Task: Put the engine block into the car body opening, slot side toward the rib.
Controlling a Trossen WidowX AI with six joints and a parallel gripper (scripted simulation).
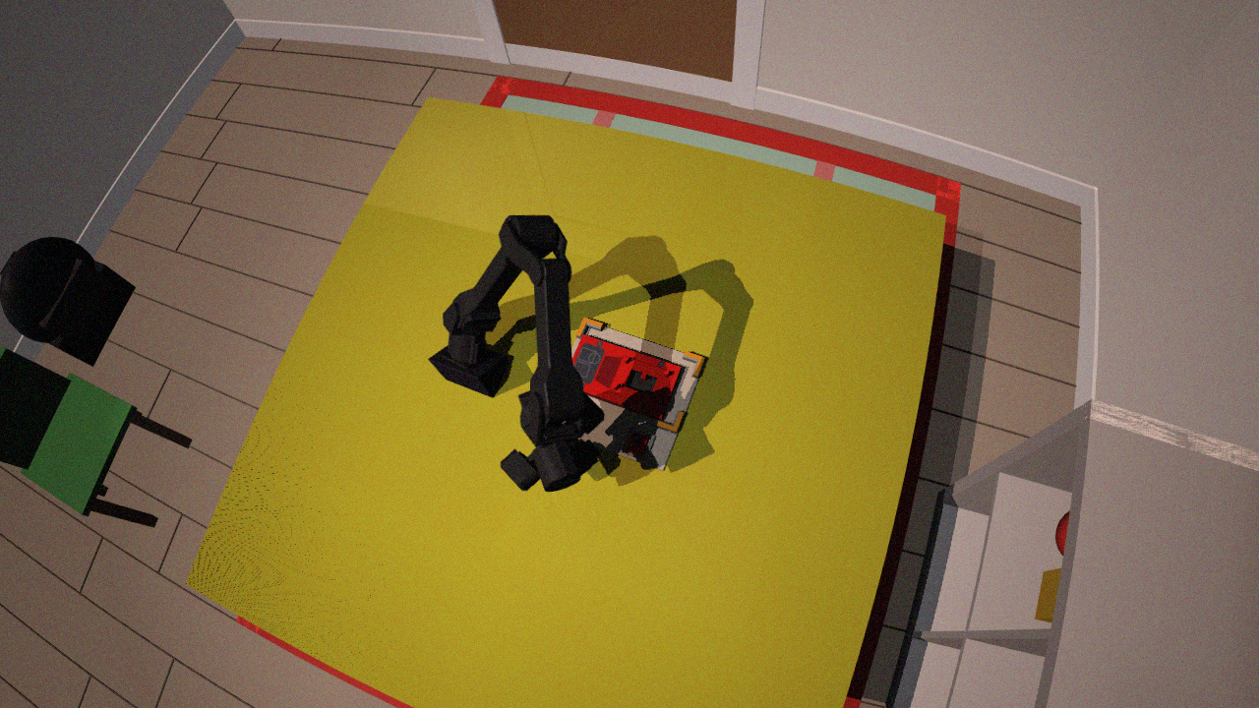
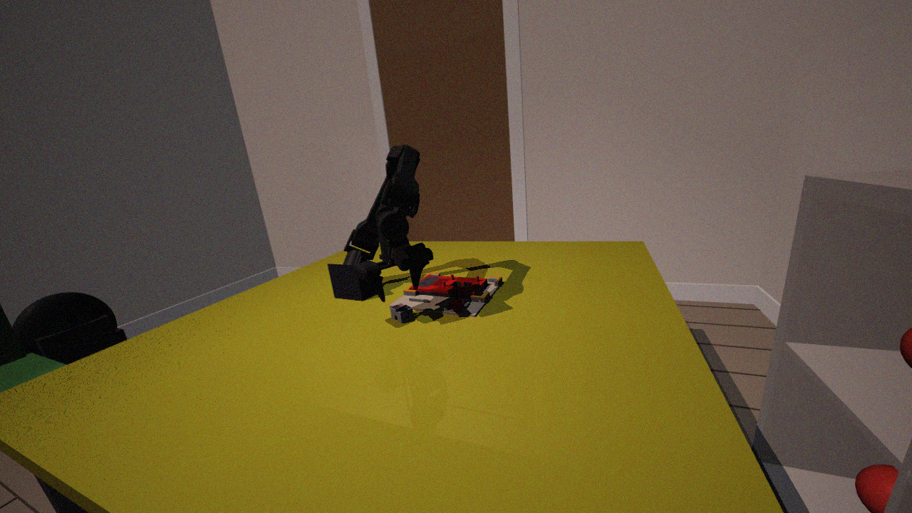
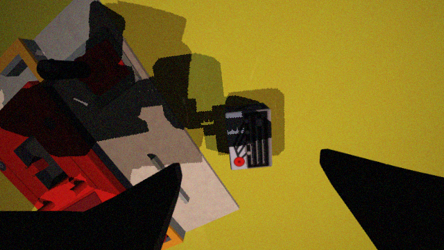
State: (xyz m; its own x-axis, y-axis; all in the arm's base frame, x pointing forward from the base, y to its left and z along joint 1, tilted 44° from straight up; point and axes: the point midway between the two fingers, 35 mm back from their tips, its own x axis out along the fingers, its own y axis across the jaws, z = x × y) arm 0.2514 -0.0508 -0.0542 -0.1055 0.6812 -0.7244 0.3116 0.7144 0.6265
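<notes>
Right now the engine block is 5 cm below my gripper tip and 1 cm to the right of it. From my gripper tip the other things lie so: beige base plate: 18 cm to the left, 5 cm below, 4 cm ahead.
</notes>
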